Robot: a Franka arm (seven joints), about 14 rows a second.
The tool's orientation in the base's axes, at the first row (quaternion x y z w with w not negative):
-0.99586, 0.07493, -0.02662, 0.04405
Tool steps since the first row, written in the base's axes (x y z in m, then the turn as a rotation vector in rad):
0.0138, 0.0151, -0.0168, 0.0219, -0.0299, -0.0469
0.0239, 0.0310, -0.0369, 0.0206, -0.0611, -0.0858
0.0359, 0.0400, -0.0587, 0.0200, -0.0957, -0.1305
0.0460, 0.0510, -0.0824, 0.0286, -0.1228, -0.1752
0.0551, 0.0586, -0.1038, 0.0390, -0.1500, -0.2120
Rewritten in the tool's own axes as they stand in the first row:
0.0106, -0.0154, 0.0188, 0.0240, 0.0305, 0.0455
0.0172, -0.0307, 0.0407, 0.0256, 0.0650, 0.0815
0.0267, -0.0393, 0.0639, 0.0282, 0.1033, 0.1230
0.0339, -0.0494, 0.0890, 0.0387, 0.1328, 0.1657
0.0407, -0.0563, 0.1114, 0.0514, 0.1615, 0.2006

